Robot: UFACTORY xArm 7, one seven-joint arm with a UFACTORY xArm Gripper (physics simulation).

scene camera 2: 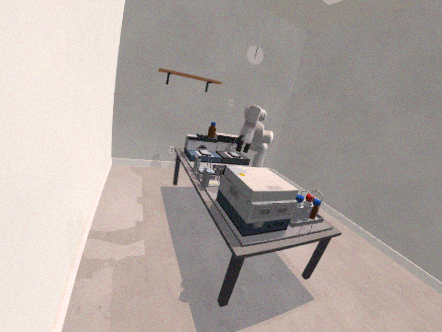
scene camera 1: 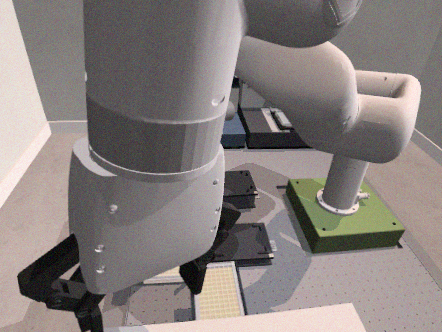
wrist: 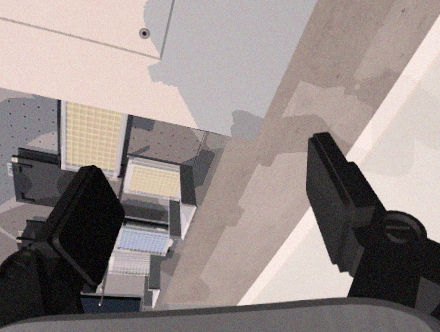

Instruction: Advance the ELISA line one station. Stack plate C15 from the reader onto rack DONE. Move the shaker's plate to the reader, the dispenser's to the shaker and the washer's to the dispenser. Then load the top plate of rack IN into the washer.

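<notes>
My gripper is open and empty, high above the table near the big white instrument. A yellow-welled plate lies at that instrument's edge. A second yellow-welled plate sits in a walled holder beside it. A blue-welled plate and a clear, whitish plate sit farther along the same row. The arm hides much of this row in scene camera 1. Plate labels are not legible.
Two black blocks stand beside the plate row. A blue-based instrument and a black-based one stand at the far end. Capped bottles stand beside the white instrument. The arm's base is on a green block.
</notes>
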